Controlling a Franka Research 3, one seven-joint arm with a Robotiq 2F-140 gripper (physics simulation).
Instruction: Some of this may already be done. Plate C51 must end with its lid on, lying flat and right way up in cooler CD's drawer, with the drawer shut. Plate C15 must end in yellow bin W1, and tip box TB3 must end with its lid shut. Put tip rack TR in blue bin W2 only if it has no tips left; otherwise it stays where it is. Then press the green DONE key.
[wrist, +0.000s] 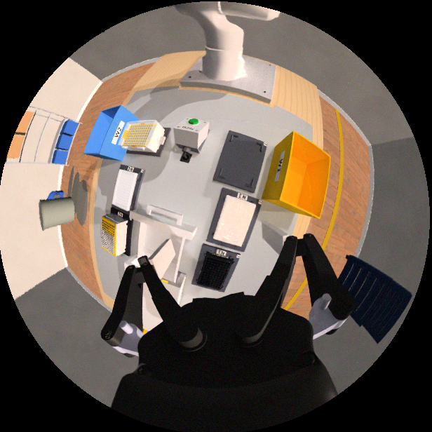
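My gripper (216, 239) is open and empty, high above the table. The cooler's drawer (187, 231) stands open at lower left, partly behind the left finger; no plate shows in its visible part. A cream plate (234, 220) and a black plate (215, 269) sit on dark nests at centre. A white plate (125, 190) lies at left. Plate names are unreadable. Yellow bin W1 (271, 182) is at right, blue bin W2 (102, 135) at upper left. A white box with a yellow-dotted top (143, 136) stands beside W2. A yellow-rimmed tip rack (114, 235) has yellow and grey areas. The DONE key (193, 121) is green.
A dark nest (240, 161) without a plate lies between the key housing (190, 136) and W1. The robot base (250, 86) is at the top. A grey cylinder (57, 213) shows beyond the left table edge, and a dark blue slatted object (376, 298) at lower right.
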